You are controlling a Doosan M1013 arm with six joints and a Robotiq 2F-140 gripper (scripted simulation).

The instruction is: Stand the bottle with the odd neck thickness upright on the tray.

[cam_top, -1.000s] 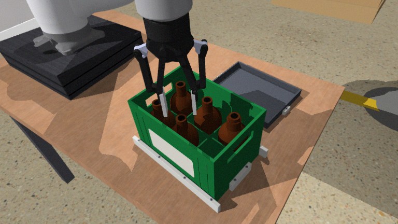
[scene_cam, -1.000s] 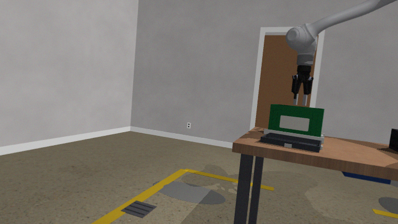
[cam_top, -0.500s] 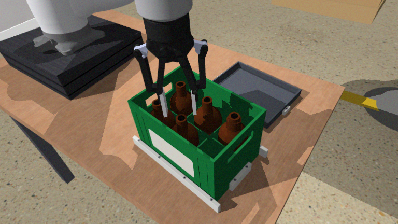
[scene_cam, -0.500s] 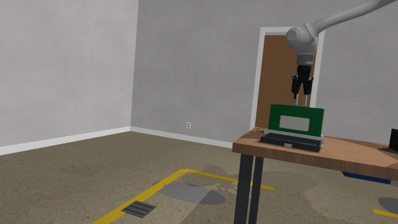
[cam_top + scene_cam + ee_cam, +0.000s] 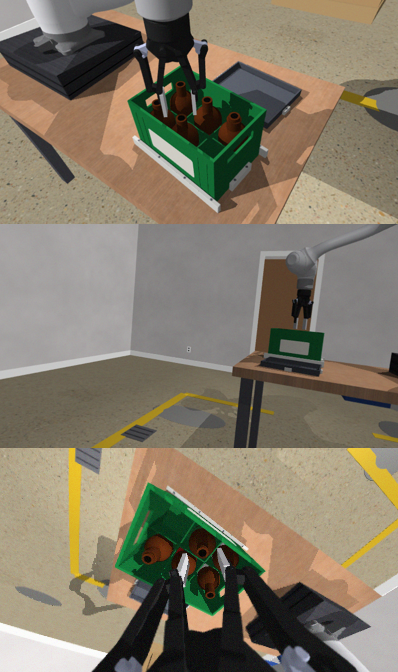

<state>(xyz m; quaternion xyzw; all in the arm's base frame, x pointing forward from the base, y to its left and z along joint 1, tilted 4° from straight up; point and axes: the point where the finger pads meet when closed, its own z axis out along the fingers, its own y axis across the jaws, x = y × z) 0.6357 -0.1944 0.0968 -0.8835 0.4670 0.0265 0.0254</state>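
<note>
My hand is 130 mm above the crate, 40 mm to the right of it and 10 mm short of it. From my hand the other things lie so: grey tray (320 mm to the left, 200 mm below, 40 mm ahead).
</note>
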